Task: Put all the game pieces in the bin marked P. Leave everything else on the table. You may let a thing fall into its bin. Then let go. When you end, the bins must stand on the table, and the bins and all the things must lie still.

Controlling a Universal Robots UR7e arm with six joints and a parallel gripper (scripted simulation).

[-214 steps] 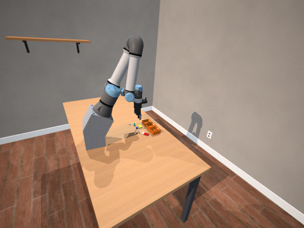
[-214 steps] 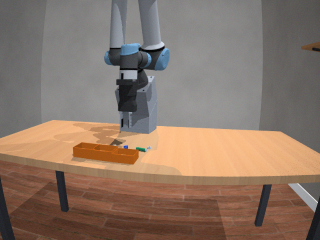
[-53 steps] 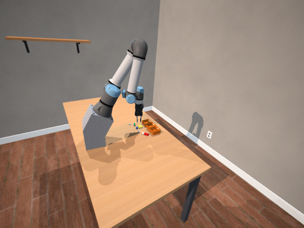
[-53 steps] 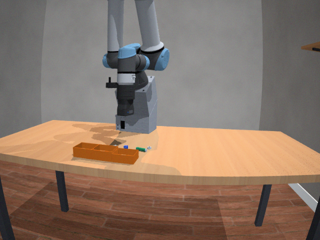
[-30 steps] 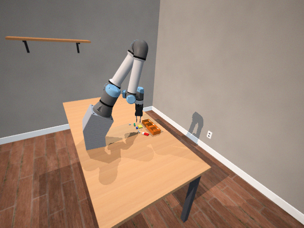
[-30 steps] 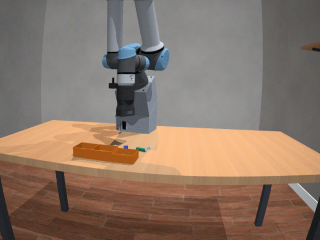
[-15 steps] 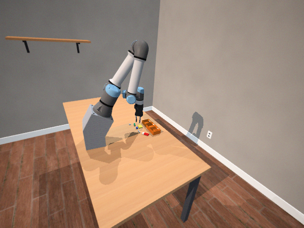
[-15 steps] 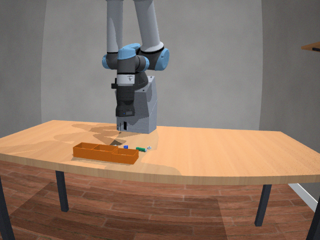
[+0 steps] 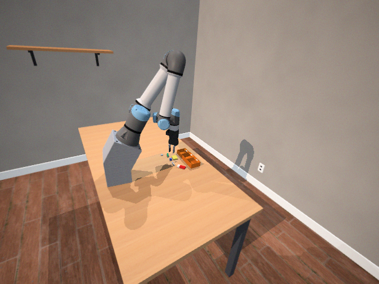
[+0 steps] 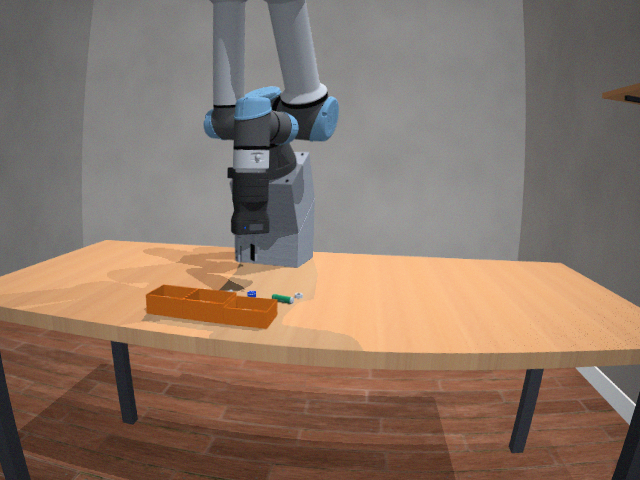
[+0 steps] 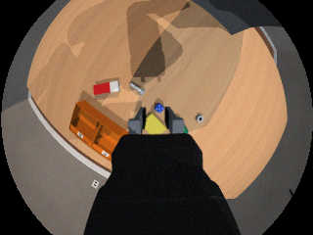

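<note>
Now: the blue piece 90 mm below my hand and 10 mm to the left of it. The rest, counted from my hand: yellow block (100 mm below, 40 mm ahead, 30 mm to the left); green cylinder (90 mm below, 80 mm to the left, 10 mm ahead); metal bolt (100 mm below, 50 mm to the right, 10 mm behind).
</note>
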